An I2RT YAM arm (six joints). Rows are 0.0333 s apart.
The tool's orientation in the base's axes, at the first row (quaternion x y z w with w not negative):
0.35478 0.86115 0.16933 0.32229
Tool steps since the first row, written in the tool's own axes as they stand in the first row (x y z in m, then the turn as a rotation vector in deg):
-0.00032 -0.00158 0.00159 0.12 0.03 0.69
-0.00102 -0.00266 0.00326 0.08 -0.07 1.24
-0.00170 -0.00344 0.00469 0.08 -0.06 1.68
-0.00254 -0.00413 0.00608 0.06 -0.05 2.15
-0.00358 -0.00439 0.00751 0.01 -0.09 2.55
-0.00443 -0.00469 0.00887 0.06 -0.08 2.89
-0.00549 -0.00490 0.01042 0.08 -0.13 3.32
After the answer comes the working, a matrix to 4 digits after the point.
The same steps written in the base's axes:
0.00045 -0.00122 -0.00185 0.42 0.15 -0.54
0.00142 -0.00237 -0.00334 0.76 0.09 -0.98
0.00236 -0.00331 -0.00450 1.06 0.12 -1.30
0.00341 -0.00430 -0.00551 1.39 0.14 -1.63
0.00480 -0.00514 -0.00625 1.67 0.11 -1.93
0.00603 -0.00587 -0.00703 1.88 0.17 -2.19
0.00754 -0.00668 -0.00782 2.13 0.18 -2.54

The tool's axes in the first row as the columns of a matrix, in the base's axes (rounded; the answer above uses it unrounded):
-0.5405 0.5019 0.6752
0.7202 0.6909 0.0630
-0.4349 0.5203 -0.7349

